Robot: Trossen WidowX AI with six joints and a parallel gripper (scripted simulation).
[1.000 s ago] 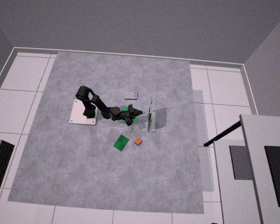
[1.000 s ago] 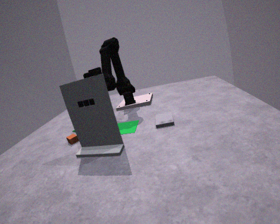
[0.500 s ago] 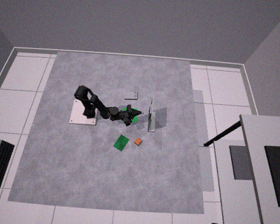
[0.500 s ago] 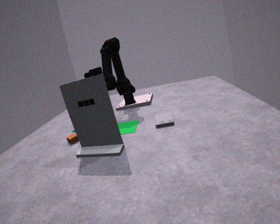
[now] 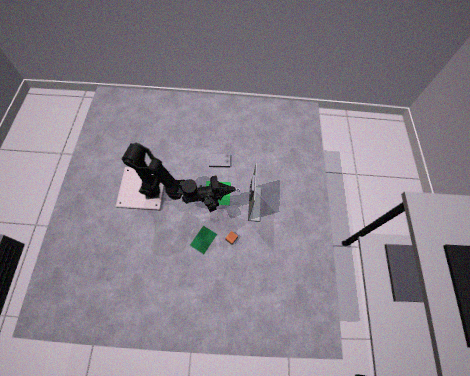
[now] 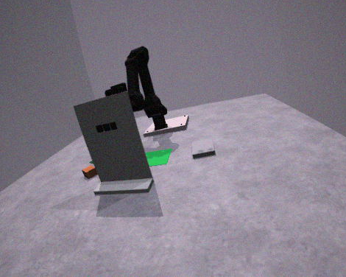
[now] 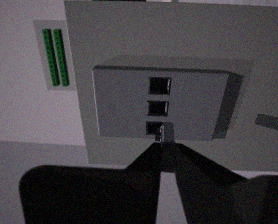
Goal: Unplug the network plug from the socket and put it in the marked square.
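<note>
My gripper tip is 70 mm past the bright green marked square, 70 mm to the right of it and 170 mm above it. Round my gripper tip: upright grey panel (80 mm ahead, 10 mm to the right, 60 mm below); then grey network plug (right at my gripper tip); then orange block (30 mm behind, 160 mm to the right, 160 mm below).
</note>
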